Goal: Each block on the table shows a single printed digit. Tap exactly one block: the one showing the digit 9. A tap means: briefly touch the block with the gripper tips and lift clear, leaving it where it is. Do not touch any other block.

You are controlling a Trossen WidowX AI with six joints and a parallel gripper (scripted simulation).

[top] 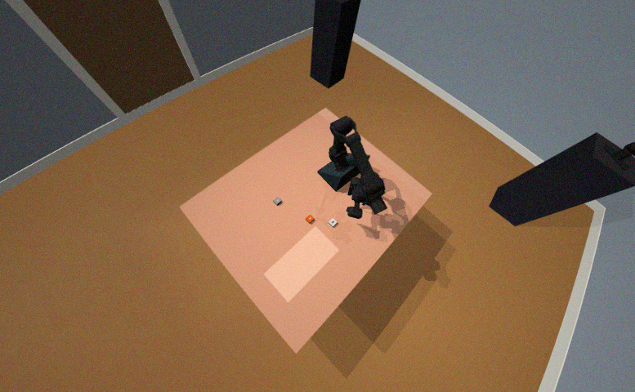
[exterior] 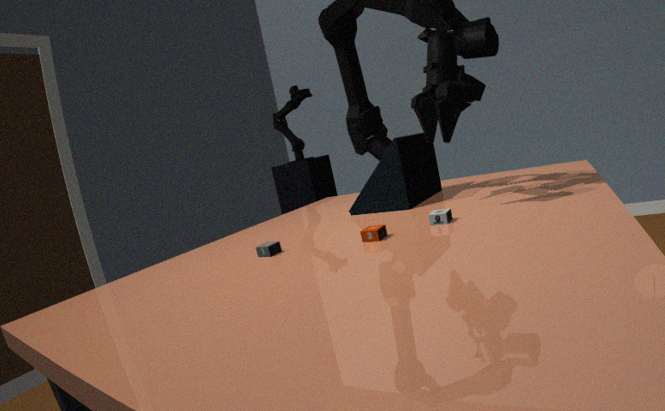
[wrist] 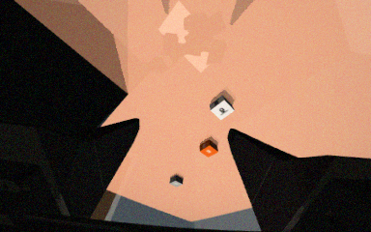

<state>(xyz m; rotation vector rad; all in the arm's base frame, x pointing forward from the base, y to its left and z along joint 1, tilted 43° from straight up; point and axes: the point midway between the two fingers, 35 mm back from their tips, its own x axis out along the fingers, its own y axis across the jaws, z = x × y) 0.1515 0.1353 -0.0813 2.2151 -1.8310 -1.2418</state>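
The white block is 80 mm ahead of my gripper tip and 120 mm below it. Round my gripper tip: dark grey block: 200 mm ahead, 290 mm to the right, 120 mm below; orange block: 150 mm ahead, 100 mm to the right, 120 mm below.
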